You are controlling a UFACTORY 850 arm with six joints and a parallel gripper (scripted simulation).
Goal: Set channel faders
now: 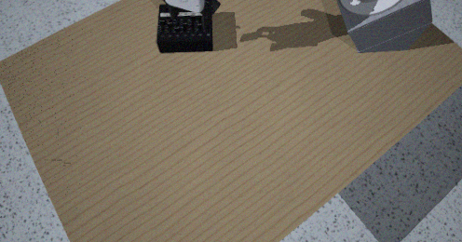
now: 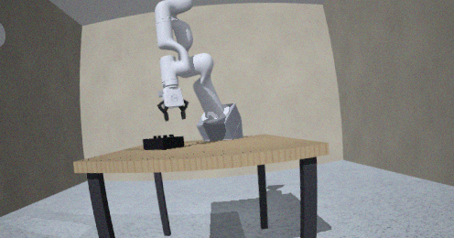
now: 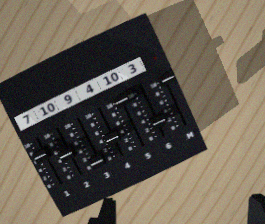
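The fader 3 is 20 mm ahead of my hand, 60 mm to the right of it and 80 mm below it. From my hand the other things lie so: fader 2: 20 mm ahead, 90 mm to the right, 80 mm below; fader 5: 40 mm behind, 70 mm to the right, 80 mm below; fader 4: 10 mm behind, 60 mm to the right, 80 mm below.
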